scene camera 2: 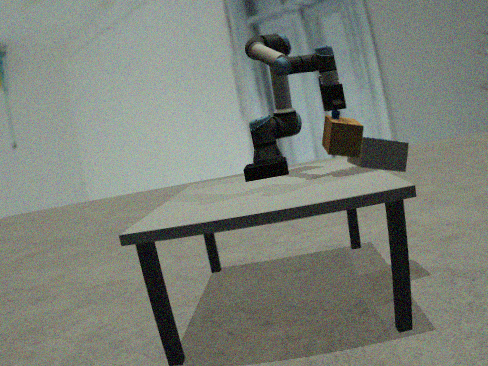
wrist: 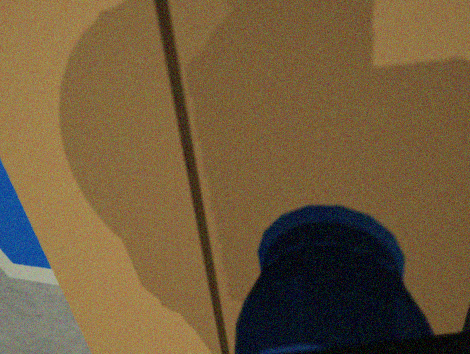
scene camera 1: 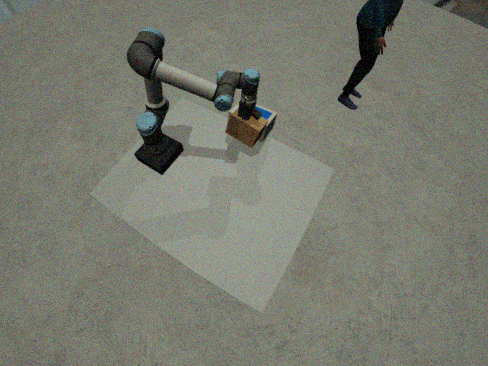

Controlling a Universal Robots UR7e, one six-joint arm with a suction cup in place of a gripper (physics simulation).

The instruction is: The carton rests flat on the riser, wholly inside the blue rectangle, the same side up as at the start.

My suction cup (wrist: 327, 272) holds a brown carton (scene camera 2: 343, 137); nothing else touches it.
The brown carton also shows in the wrist view (wrist: 152, 152) and in scene camera 1 (scene camera 1: 248, 132).
